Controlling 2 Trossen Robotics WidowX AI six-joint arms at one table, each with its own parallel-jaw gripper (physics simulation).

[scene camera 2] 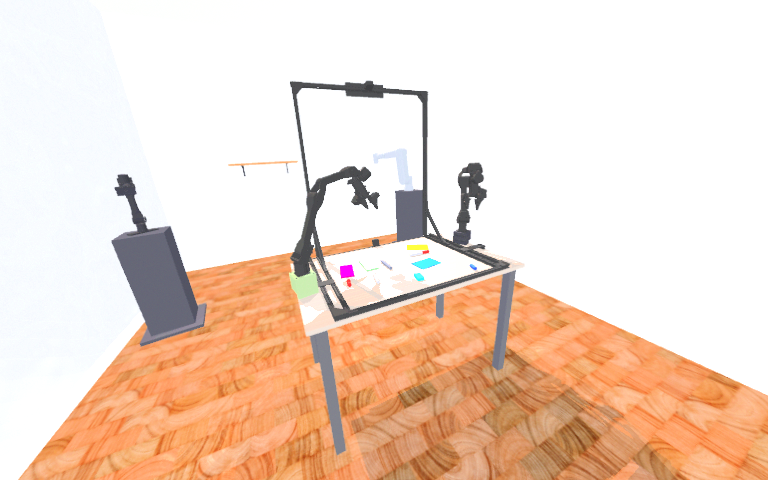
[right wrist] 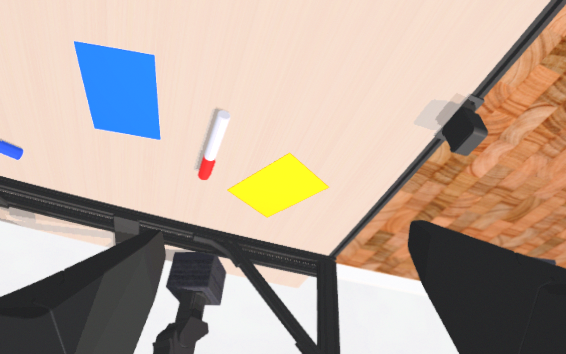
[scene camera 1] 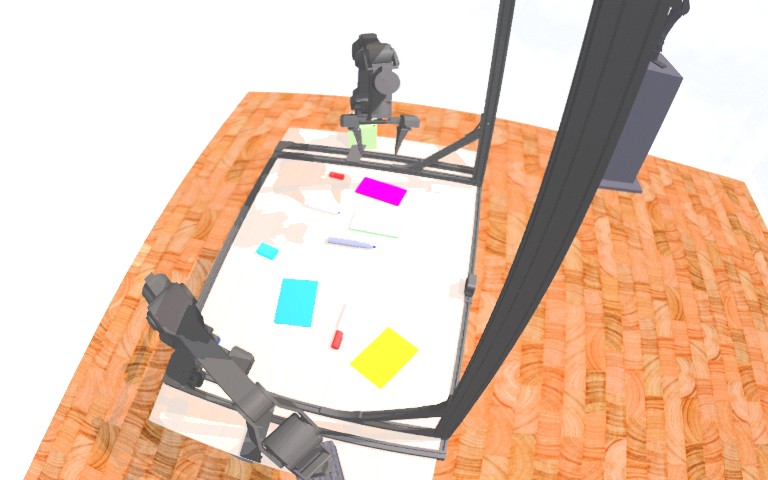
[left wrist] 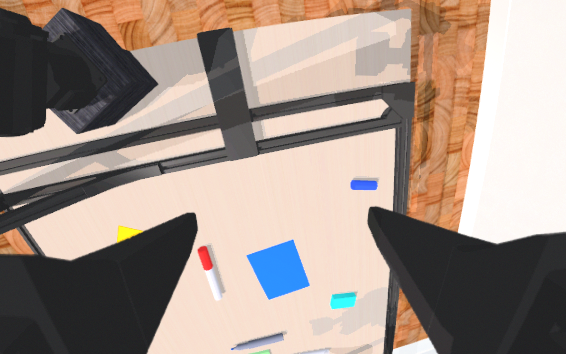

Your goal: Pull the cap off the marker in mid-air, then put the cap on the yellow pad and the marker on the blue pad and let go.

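Frame: origin at the left arm's base, x ahead, y left, z up, level; centimetres.
Seen in the pictures: left gripper, between the fingertips: [scene camera 2: 472, 210] [left wrist: 283, 218]; right gripper, between the fingertips: [scene camera 2: 372, 209] [right wrist: 287, 239] [scene camera 1: 378, 154]; left arm's base, origin of its link: [scene camera 2: 462, 230] [right wrist: 193, 296] [scene camera 1: 315, 463] [left wrist: 68, 75]; right arm's base, origin of its link: [scene camera 2: 302, 273].
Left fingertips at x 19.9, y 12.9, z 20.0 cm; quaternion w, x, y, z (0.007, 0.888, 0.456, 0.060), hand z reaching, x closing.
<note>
Pixels of each thing's top centre, then the offset from my left fingertips to it.
- marker's white body, centre of its top: [right wrist: 211, 151] [left wrist: 210, 278] [scene camera 1: 342, 323] dy -27.2, dx +17.7, dz -26.9 cm
- red cap, centre of its top: [right wrist: 205, 170] [left wrist: 204, 261] [scene camera 1: 337, 338] [scene camera 2: 425, 250] dy -25.0, dx +13.6, dz -26.9 cm
- blue pad, centre of its top: [right wrist: 121, 95] [left wrist: 280, 271] [scene camera 1: 296, 301] [scene camera 2: 426, 263] dy -16.2, dx +28.0, dz -28.7 cm
- yellow pad, centre of its top: [right wrist: 277, 188] [left wrist: 142, 261] [scene camera 1: 384, 357] [scene camera 2: 417, 247] dy -35.5, dx +6.2, dz -28.7 cm
- cyan block, centre of its top: [left wrist: 344, 303] [scene camera 1: 266, 249] dy -10.1, dx +47.0, dz -27.3 cm
- blue cylinder, centre of its top: [left wrist: 366, 187] [right wrist: 3, 153] [scene camera 2: 473, 265] dy +9.5, dx +21.0, dz -26.7 cm
- grey pen, centre of its top: [scene camera 1: 351, 241] [left wrist: 257, 346] dy -35.5, dx +43.3, dz -26.9 cm
- magenta pad, centre of its top: [scene camera 1: 381, 190] [scene camera 2: 346, 270] dy -49.3, dx +62.4, dz -28.0 cm
- small red piece, centre of its top: [scene camera 1: 336, 173] dy -36.6, dx +72.7, dz -26.7 cm
The marker's white body [scene camera 1: 341, 318] [left wrist: 213, 284] [right wrist: 218, 134] and red cap [scene camera 1: 336, 339] [scene camera 2: 425, 252] [left wrist: 205, 258] [right wrist: 206, 169] are joined. The marker lies on the table between the blue pad [scene camera 1: 296, 302] [scene camera 2: 425, 263] [left wrist: 278, 270] [right wrist: 120, 92] and the yellow pad [scene camera 1: 385, 357] [scene camera 2: 417, 247] [left wrist: 128, 234] [right wrist: 278, 186]. My left gripper [left wrist: 283, 218] is open and empty, high above the table; a finger partly covers the yellow pad in its wrist view. My right gripper [scene camera 1: 378, 151] [scene camera 2: 375, 201] [right wrist: 287, 239] is open and empty, raised above the table, away from the marker.
A cyan block [scene camera 1: 267, 251] [left wrist: 343, 300], a blue cylinder [scene camera 2: 473, 266] [left wrist: 364, 185], a grey pen [scene camera 1: 351, 243] [left wrist: 260, 341], a magenta pad [scene camera 1: 381, 191] [scene camera 2: 346, 271] and a small red piece [scene camera 1: 336, 176] lie around. A dark frame edges the table, with a tall post [scene camera 2: 424, 164].
</note>
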